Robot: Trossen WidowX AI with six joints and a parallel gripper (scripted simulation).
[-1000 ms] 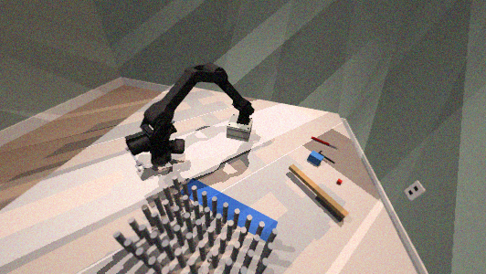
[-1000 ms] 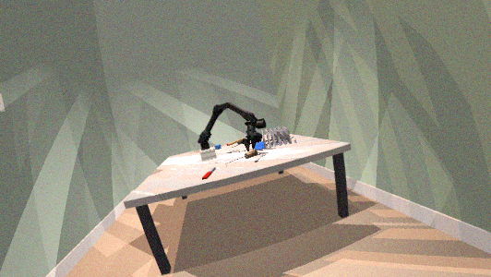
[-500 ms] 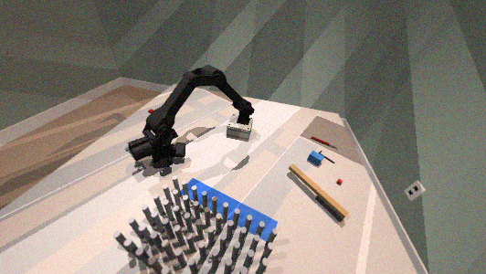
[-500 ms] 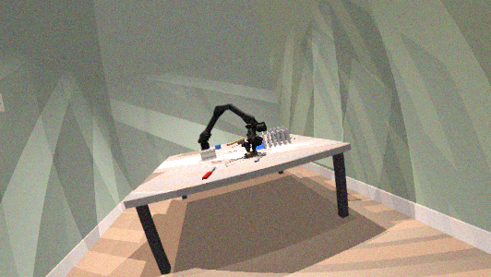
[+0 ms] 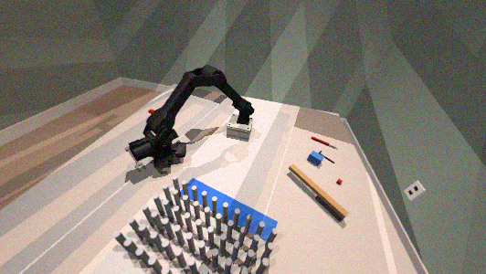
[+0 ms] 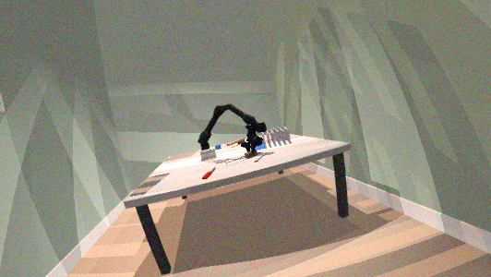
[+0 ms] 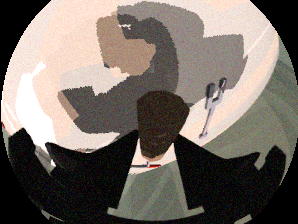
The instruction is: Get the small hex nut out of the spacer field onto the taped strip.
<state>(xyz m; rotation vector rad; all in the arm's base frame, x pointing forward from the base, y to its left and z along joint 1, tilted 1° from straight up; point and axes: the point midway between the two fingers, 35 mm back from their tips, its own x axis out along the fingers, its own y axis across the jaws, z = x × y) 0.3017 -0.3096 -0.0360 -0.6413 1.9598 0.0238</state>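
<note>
Now: gripper tip 340 mm to the right of the blue taped strip, 160 mm short of it and 20 mm above it. From my gripper tip the other things lie so: grey wrench 100 mm to the right, 30 mm ahead, 20 mm below; then blue block 710 mm to the left, 160 mm behind; then hook tool 90 mm behind, 50 mm to the right.
</note>
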